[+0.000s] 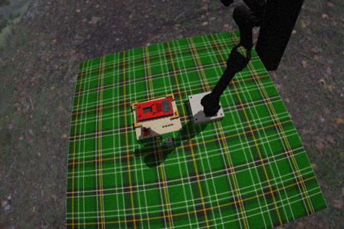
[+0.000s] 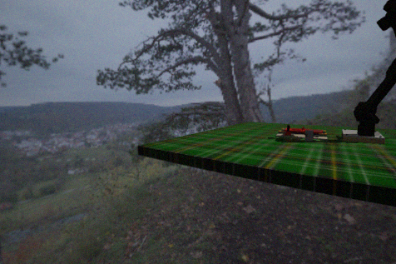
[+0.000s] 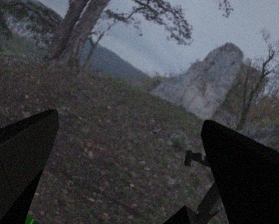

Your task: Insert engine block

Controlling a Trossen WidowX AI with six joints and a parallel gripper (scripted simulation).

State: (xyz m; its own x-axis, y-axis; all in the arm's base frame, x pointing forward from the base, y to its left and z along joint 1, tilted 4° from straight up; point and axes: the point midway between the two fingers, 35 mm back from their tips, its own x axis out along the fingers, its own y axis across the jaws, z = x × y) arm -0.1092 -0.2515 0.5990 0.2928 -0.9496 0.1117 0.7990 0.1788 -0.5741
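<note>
My gripper tip is now 62 cm above the engine block, 40 cm to the right of it and 34 cm short of it.
</note>
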